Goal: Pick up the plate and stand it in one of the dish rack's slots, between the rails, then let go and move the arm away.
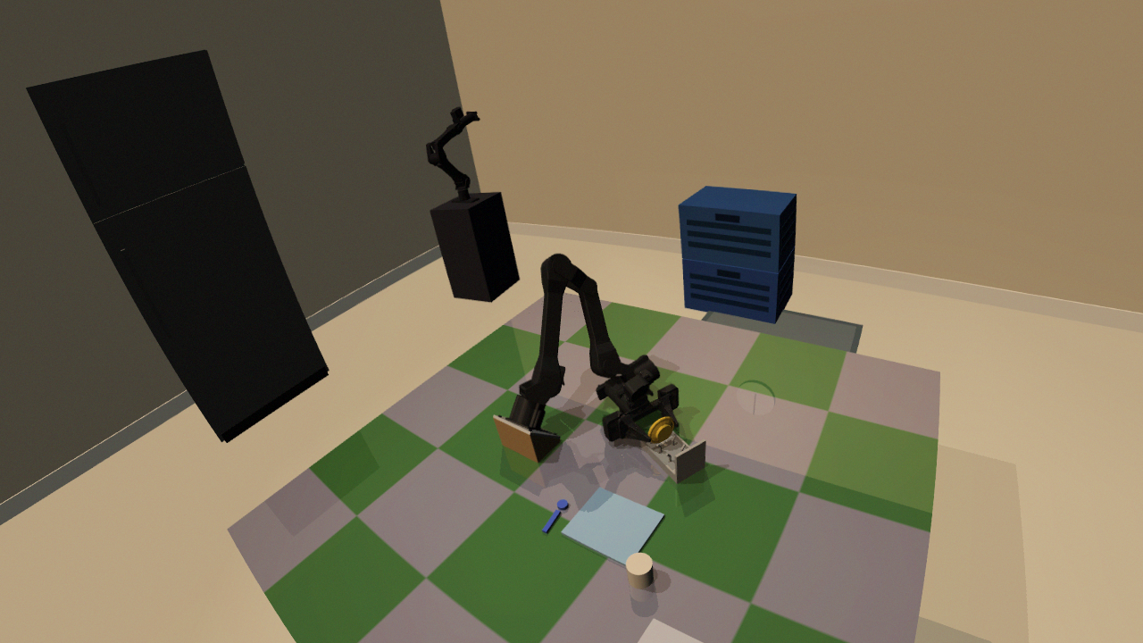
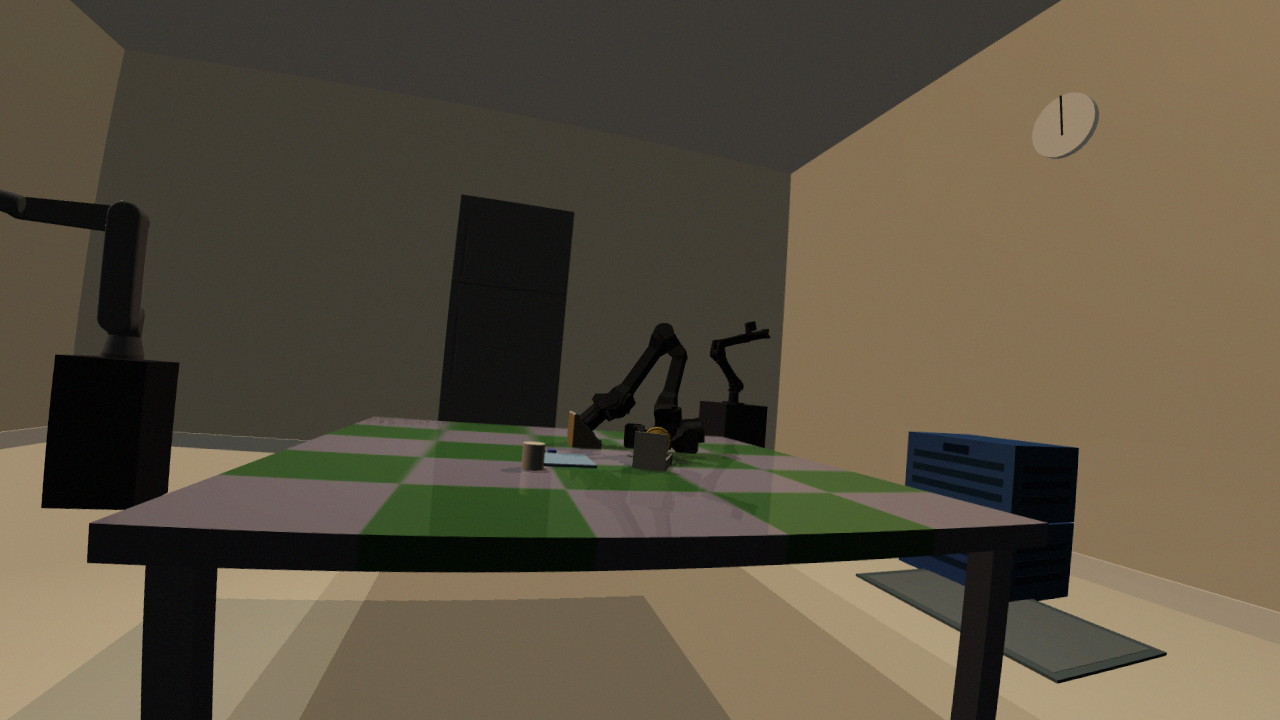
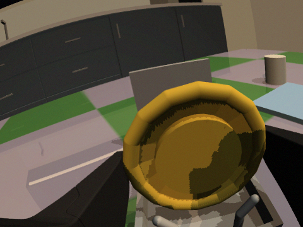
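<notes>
The yellow plate is 10 mm behind my gripper tip. Also, from my gripper tip: beige dish rack: 20 mm ahead, 20 mm to the right, 30 mm below; then blue spoon: 140 mm behind, 240 mm to the right, 50 mm below; then light blue mat: 20 mm behind, 220 mm to the right, 50 mm below.
</notes>
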